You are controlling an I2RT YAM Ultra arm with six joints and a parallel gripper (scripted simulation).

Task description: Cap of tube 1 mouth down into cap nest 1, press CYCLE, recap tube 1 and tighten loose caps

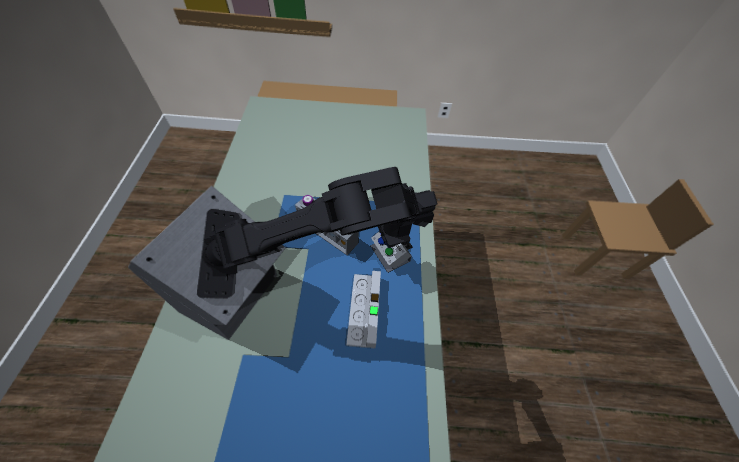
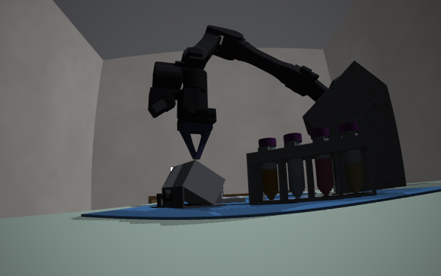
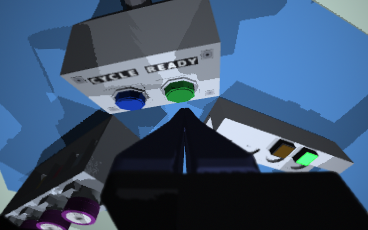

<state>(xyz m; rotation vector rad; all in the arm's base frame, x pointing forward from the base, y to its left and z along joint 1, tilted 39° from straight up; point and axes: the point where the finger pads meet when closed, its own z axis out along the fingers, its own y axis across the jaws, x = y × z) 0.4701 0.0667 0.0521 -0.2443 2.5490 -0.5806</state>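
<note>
Right now the green ready key is 4 cm below my hand. Round my hand: key desk (5 cm below, 2 cm to the left, 1 cm ahead); threaded neck of tube 1 (22 cm to the left, 22 cm behind, 1 cm above); blue cycle key (5 cm to the left, 4 cm below, 1 cm behind).
</note>
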